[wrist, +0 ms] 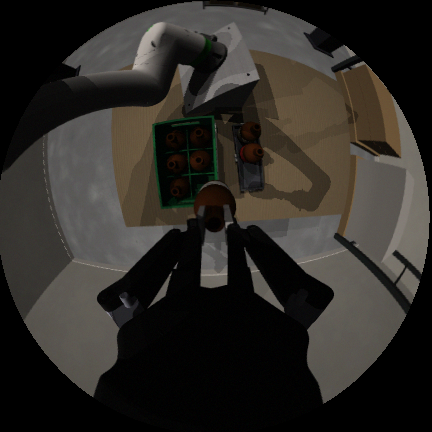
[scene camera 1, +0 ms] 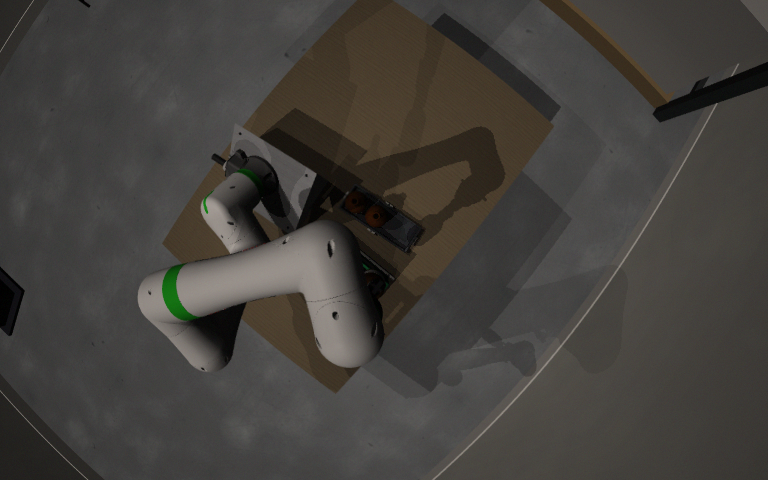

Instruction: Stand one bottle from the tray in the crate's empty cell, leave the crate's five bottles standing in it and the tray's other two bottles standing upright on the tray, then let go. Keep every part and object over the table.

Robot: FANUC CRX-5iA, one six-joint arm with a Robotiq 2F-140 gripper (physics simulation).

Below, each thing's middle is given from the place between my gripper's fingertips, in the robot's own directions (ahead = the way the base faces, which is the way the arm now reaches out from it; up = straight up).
The brown bottle (wrist: 214, 193) is 50 mm below my hand.
